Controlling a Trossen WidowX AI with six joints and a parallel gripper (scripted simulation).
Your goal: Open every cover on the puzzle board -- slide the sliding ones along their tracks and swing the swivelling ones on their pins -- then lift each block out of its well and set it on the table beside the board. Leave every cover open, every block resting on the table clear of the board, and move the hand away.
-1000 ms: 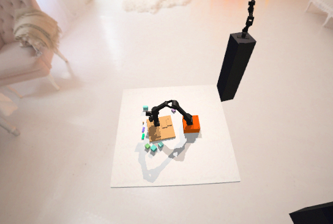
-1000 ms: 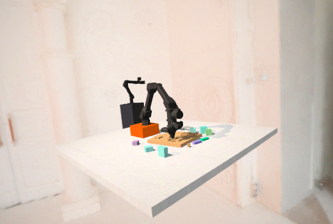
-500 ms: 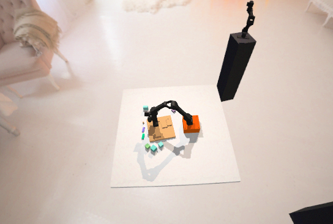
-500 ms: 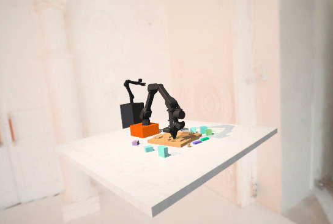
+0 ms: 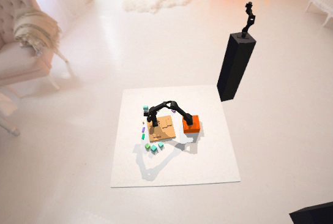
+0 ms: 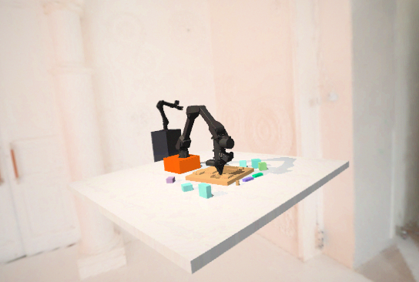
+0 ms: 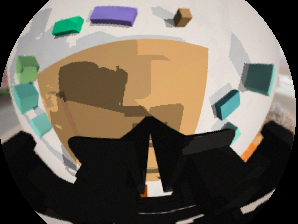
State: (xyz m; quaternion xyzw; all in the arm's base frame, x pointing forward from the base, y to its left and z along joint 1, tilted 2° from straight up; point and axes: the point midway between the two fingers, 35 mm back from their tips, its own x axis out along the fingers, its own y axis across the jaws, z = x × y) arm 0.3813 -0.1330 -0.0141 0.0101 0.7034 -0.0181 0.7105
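Now: gripper tip 50 mm past the tan puzzle board, 80 mm to the right of it and 10 mm above it. The rest, counted from my gripper tip: purple bar (150 mm ahead, 40 mm to the left, 20 mm below); green bar (160 mm ahead, 130 mm to the left, 20 mm below); purple block (260 mm behind, 130 mm to the right, 20 mm below).
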